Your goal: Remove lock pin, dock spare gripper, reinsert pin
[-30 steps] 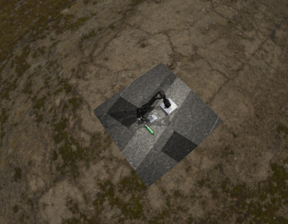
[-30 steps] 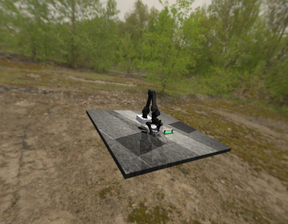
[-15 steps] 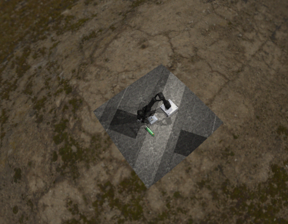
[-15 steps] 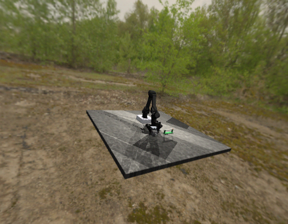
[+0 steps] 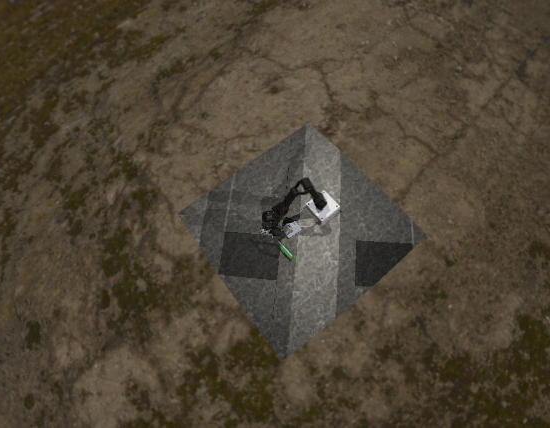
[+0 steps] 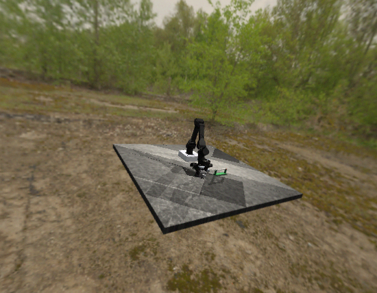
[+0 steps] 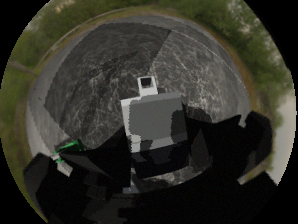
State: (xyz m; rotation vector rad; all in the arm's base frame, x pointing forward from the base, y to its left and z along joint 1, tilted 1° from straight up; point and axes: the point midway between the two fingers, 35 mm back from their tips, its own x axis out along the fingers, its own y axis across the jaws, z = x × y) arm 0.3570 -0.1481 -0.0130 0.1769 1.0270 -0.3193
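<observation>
My gripper tip is 12 cm to the right of the grey mount, 9 cm past it and 5 cm below it. The rest, counted from my gripper tip: green mount 21 cm to the left, 2 cm ahead, 2 cm above; then spare gripper 2 cm above.
</observation>
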